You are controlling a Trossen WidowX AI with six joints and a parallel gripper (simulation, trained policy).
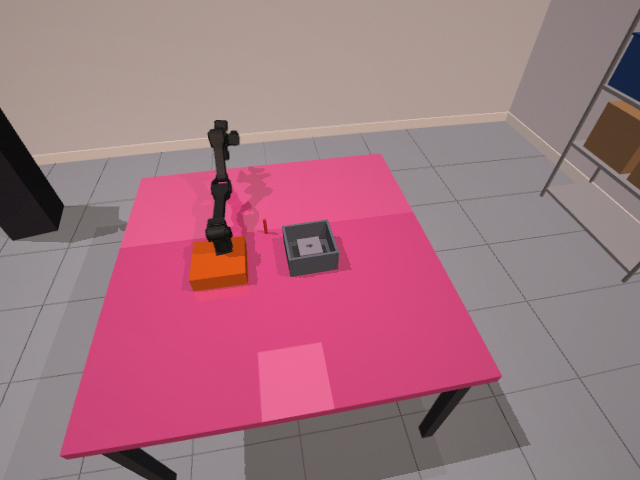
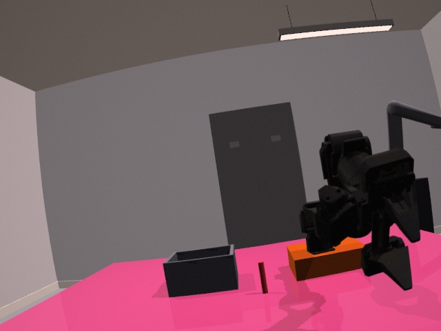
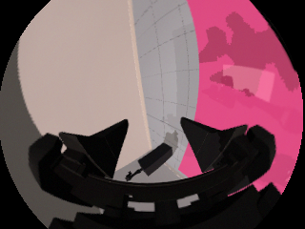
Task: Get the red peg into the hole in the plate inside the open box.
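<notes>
Now: gripper tip 7 cm short of the red peg, 56 cm to the left of it and 11 cm above it. Round my gripper tip: grey plate 21 cm ahead, 75 cm to the right, 11 cm below; grey box 21 cm ahead, 75 cm to the right, 13 cm below.
</notes>
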